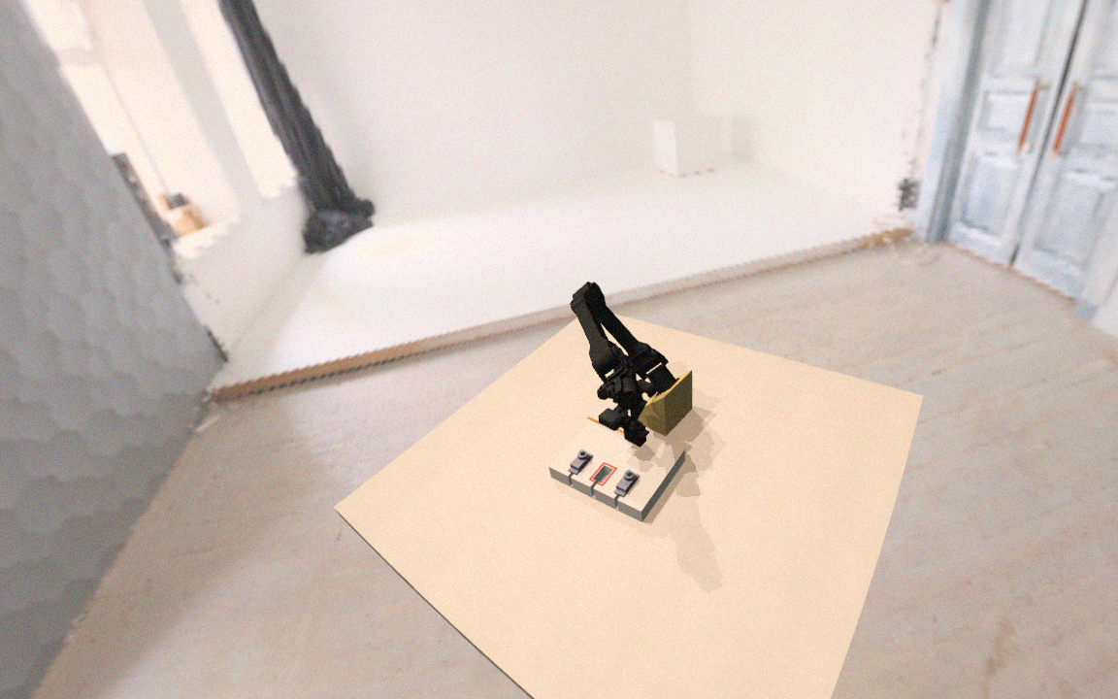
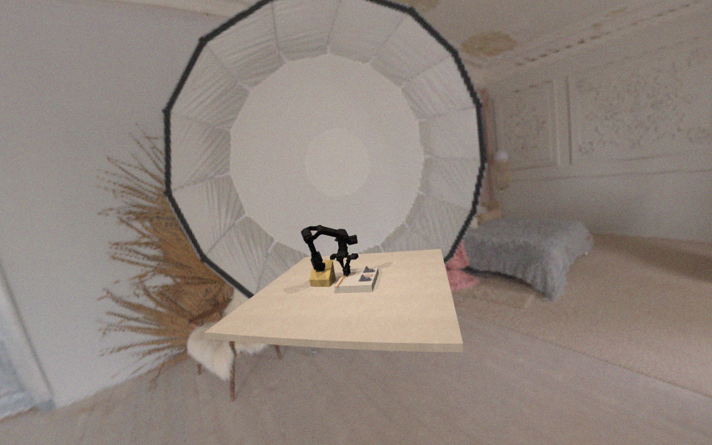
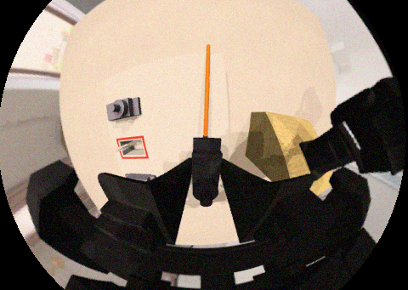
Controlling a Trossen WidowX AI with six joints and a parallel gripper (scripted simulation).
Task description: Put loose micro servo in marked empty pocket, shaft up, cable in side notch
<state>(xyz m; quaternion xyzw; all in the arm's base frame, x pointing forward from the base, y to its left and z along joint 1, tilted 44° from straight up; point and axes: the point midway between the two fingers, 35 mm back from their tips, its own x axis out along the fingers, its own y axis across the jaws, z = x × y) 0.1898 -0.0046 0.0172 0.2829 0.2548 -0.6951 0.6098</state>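
Right now the white deck is 8 cm below my gripper tip and 4 cm ahead of it.
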